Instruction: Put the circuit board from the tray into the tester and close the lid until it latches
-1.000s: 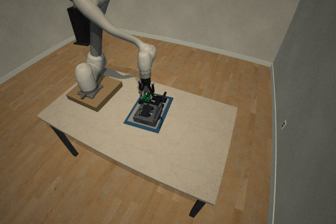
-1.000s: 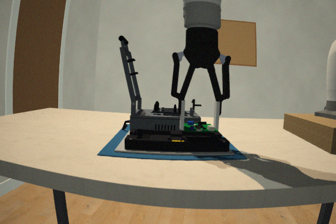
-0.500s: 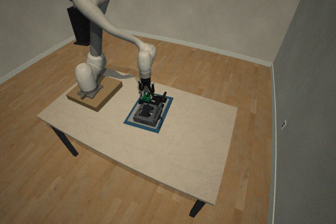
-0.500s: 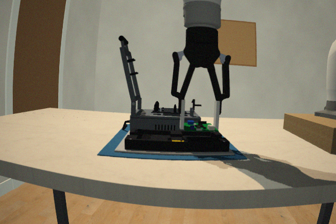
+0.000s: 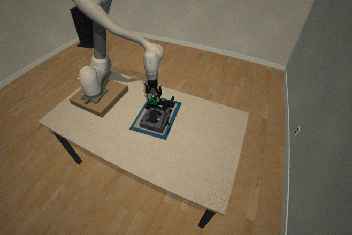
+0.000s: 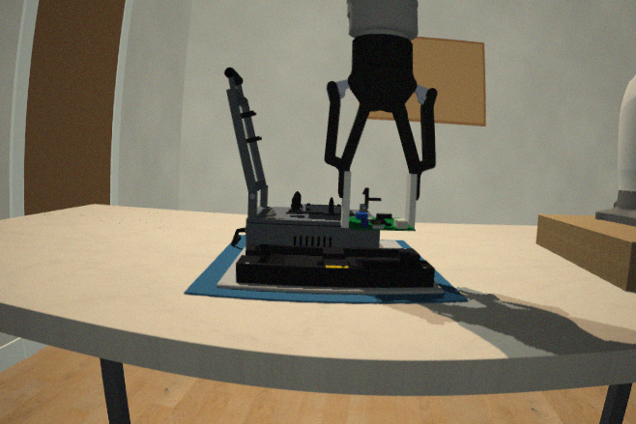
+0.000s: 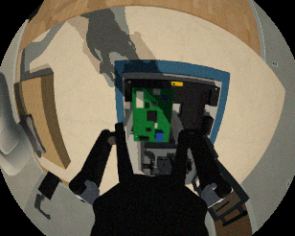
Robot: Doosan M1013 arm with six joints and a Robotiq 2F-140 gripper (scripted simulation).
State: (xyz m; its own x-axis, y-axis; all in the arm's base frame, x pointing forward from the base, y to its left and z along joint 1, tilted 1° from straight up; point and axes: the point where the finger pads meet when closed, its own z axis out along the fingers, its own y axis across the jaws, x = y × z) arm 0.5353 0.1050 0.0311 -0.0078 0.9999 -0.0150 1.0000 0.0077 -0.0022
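My gripper is now 13 cm to the left of the grey tester, 9 cm short of it and 2 cm below it. Round my hand: green circuit board 2 cm below; latch hook 11 cm to the right; tester lid 19 cm ahead, 17 cm to the right, 9 cm above.
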